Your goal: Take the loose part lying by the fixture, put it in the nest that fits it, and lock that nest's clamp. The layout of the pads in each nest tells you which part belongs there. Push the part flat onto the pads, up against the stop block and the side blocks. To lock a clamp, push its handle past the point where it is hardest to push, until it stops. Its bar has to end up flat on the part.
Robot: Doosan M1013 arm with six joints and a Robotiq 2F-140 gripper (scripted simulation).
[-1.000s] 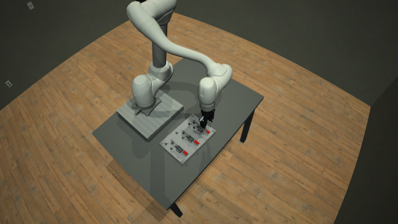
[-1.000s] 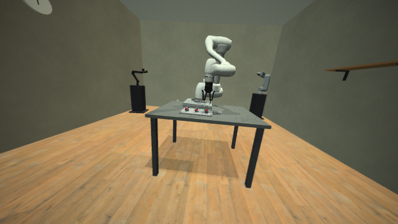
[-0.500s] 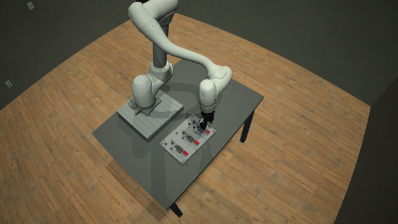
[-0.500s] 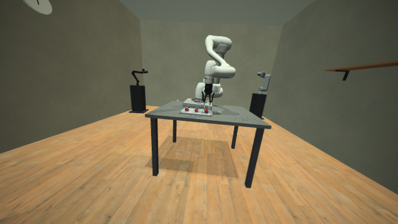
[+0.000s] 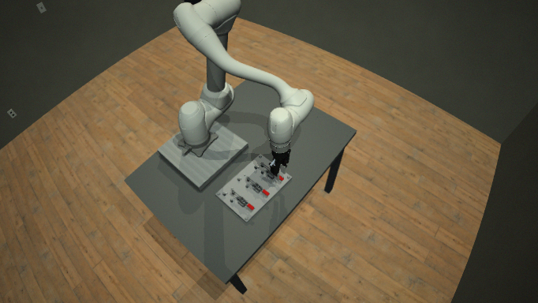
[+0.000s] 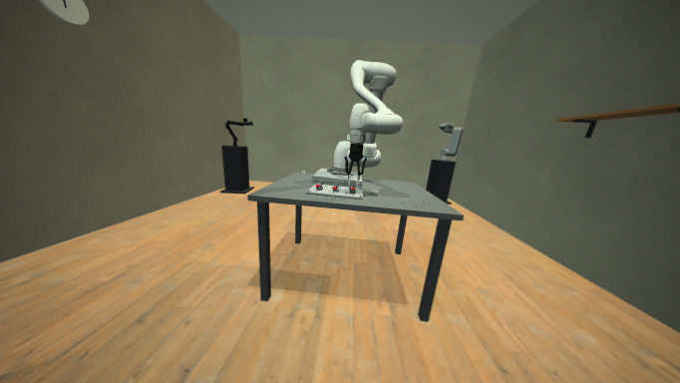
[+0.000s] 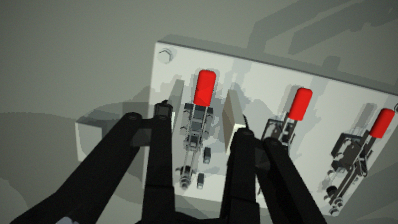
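Now: hand 60 mm past the clamp, 10 mm to the right of it and 60 mm above it. Also, from my hand: loose part (100 mm behind, 170 mm to the left, 100 mm below); then fixture plate (110 mm behind, 90 mm to the right, 100 mm below).
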